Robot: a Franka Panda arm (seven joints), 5 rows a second.
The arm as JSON. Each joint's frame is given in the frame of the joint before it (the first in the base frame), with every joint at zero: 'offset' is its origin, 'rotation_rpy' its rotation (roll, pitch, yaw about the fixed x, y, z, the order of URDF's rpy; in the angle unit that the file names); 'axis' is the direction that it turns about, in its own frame. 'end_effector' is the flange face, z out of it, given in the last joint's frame.
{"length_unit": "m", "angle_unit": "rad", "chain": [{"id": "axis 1", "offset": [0.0, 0.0, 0.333], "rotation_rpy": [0.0, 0.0, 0.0], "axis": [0.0, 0.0, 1.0]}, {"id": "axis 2", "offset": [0.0, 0.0, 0.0], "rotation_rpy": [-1.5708, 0.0, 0.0], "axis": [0.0, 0.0, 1.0]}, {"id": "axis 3", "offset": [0.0, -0.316, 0.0], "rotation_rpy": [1.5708, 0.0, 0.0], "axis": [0.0, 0.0, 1.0]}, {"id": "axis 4", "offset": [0.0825, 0.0, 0.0], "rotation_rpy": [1.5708, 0.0, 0.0], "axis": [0.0, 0.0, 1.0]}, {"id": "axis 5", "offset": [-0.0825, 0.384, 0.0], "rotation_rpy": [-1.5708, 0.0, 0.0], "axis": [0.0, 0.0, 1.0]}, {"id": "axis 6", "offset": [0.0, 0.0, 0.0], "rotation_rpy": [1.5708, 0.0, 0.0], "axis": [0.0, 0.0, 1.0]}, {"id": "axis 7", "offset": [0.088, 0.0, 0.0], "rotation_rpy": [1.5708, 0.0, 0.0], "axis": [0.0, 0.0, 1.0]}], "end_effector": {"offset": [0.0, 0.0, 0.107], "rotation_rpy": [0.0, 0.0, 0.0]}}
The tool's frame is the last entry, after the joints.
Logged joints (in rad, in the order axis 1, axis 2, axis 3, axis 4, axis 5, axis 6, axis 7), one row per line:
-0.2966 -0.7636 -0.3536 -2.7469 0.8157 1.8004 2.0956
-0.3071 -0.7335 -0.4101 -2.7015 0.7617 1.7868 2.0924
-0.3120 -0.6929 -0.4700 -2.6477 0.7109 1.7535 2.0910
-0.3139 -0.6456 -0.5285 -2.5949 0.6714 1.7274 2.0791
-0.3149 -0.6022 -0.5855 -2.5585 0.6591 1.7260 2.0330
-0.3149 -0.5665 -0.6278 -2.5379 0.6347 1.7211 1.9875
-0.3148 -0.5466 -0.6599 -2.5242 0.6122 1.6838 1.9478
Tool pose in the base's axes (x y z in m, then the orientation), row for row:
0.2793 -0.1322 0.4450 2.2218 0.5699 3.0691
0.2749 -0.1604 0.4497 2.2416 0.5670 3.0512
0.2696 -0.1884 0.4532 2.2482 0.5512 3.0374
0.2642 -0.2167 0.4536 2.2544 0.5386 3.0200
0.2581 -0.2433 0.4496 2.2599 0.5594 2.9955
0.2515 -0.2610 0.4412 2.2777 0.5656 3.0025
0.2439 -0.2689 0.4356 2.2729 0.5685 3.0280
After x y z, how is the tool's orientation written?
As angles about the fixed x, y, z axes (roll, pitch, yaw), in radians.
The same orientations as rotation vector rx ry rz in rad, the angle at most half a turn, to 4 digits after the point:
-0.2524 2.3315 1.1242
-0.2222 2.3416 1.0933
-0.1949 2.3560 1.0861
-0.1650 2.3667 1.0763
-0.1450 2.3488 1.0484
-0.1499 2.3535 1.0277
-0.1837 2.3526 1.0442

